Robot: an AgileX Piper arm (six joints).
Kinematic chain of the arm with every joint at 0, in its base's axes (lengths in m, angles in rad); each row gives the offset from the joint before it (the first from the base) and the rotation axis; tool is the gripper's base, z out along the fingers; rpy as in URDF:
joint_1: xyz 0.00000 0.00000 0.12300 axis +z
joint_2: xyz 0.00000 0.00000 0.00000 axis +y
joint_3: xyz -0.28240 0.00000 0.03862 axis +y
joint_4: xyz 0.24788 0.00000 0.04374 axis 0.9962 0 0.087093
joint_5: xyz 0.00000 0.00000 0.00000 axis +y
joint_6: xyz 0.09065 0.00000 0.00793 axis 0.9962 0 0.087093
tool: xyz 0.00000 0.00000 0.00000 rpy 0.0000 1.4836 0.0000
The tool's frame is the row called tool.
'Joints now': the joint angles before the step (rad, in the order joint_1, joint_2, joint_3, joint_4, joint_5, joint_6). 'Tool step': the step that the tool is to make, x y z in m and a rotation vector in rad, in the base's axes. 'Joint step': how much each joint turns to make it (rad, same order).
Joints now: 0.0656 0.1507 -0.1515 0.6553 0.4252 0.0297
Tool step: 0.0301 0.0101 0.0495 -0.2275 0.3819 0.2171
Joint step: -0.0017 0.3889 -0.3381 -0.1779 0.4146 -0.0156
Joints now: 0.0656 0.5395 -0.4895 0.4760 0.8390 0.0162
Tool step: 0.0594 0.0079 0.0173 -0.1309 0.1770 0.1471
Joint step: 0.0353 0.3501 -0.2136 -0.0573 0.0928 -0.0974
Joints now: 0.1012 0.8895 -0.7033 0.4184 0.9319 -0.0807
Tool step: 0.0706 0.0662 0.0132 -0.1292 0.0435 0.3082
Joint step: 0.2778 0.3750 -0.3041 -0.1078 0.0072 -0.0167
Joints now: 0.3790 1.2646 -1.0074 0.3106 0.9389 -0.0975
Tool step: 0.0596 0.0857 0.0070 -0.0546 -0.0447 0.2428
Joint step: 0.1795 0.3373 -0.3678 -0.0454 0.0295 -0.0558
